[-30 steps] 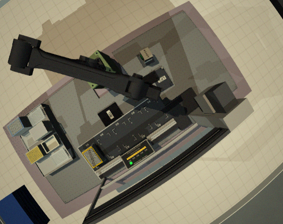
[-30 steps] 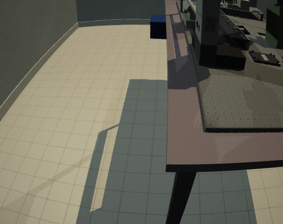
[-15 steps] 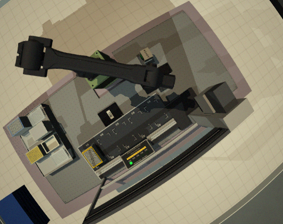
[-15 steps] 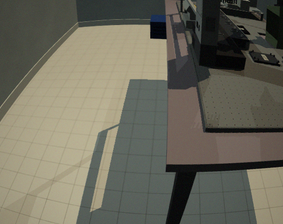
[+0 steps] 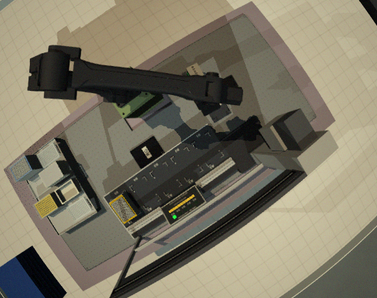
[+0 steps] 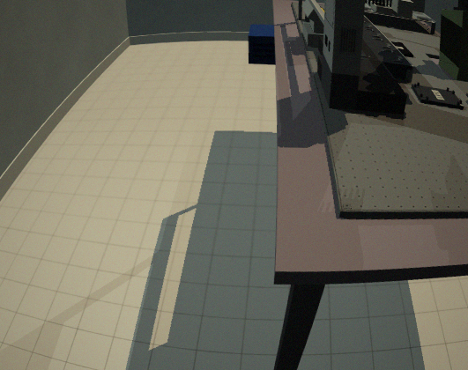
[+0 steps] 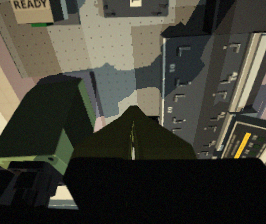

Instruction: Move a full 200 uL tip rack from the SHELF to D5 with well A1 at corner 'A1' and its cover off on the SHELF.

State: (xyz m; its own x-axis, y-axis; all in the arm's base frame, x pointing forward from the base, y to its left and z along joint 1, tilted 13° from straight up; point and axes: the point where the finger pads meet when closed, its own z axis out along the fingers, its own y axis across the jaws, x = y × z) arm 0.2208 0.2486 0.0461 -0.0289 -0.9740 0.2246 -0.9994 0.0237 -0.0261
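My gripper is now 240 mm above the ready key box, 180 mm past it and 60 mm to the right of it. Also, from my hand: yellow tip rack 540 mm to the right, 220 mm below, 210 mm ahead; grey gantry block 240 mm ahead, 180 mm to the left, 180 mm above; RG nest 320 mm to the right, 310 mm below, 30 mm ahead.
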